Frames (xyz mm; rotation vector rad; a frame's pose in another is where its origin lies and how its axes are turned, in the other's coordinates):
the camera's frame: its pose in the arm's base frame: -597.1 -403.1 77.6 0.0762 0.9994 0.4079
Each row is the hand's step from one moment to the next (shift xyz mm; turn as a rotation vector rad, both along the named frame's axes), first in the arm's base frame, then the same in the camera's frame.
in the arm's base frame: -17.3 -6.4 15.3 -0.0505 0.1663 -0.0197
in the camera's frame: -22.8 3.0 -6.8 0.0530 0.1635 -0.0322
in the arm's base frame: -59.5 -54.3 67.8 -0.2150 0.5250 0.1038
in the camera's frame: -102.4 -15.6 -19.1 0.0082 0.5738 -0.0575
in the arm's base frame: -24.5 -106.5 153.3 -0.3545 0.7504 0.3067
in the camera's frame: -173.5 -53.0 50.2 -0.1375 0.8733 -0.0350
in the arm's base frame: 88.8 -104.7 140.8 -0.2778 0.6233 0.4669
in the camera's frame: -109.4 -88.3 137.5 -0.2764 0.7728 0.1003
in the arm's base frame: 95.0 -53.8 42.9 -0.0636 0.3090 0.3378
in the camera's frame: -9.3 -67.4 95.6 -0.1872 0.3873 0.1691
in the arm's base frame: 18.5 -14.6 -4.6 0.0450 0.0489 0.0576
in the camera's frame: 7.1 -20.1 11.1 -0.0070 0.0459 0.0747
